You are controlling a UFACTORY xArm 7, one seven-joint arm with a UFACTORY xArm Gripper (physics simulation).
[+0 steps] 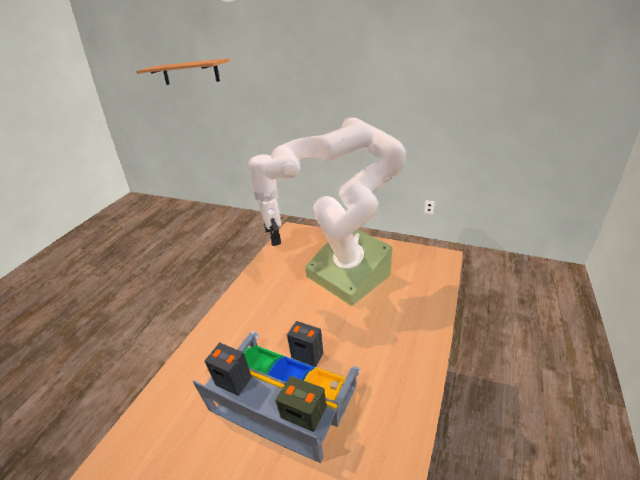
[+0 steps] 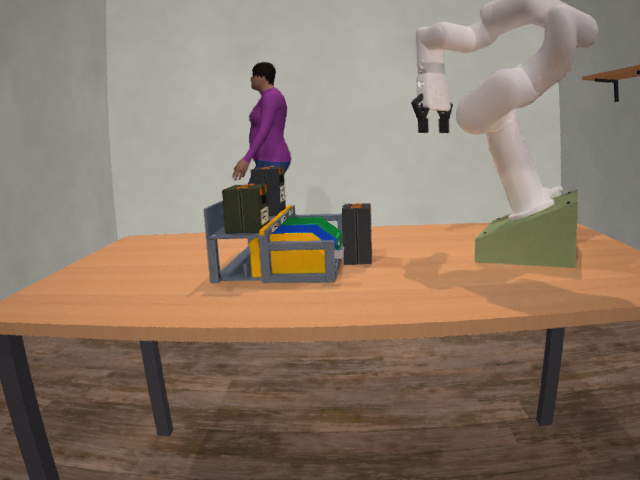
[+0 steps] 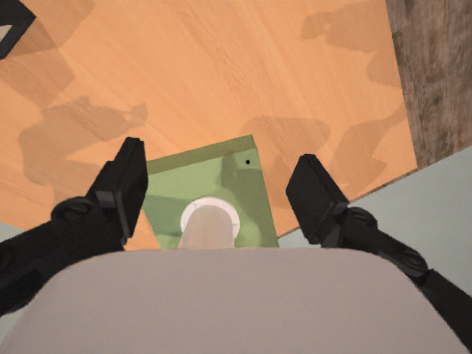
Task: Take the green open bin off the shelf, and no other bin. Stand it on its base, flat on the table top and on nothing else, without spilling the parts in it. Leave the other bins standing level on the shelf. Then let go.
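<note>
The green open bin stands in the grey shelf, at the end beside the blue bin. The yellow bin stands at the shelf's other end, with a small light part showing in it. The inside of the green bin is too small to tell its parts. My gripper is open and empty, pointing down, high above the table and well away from the shelf, on the robot base's side.
A dark case stands on the table close in front of the green and blue bins. Another dark case and an olive case stand on the shelf's upper board behind the bins. A person stands beyond the table.
</note>
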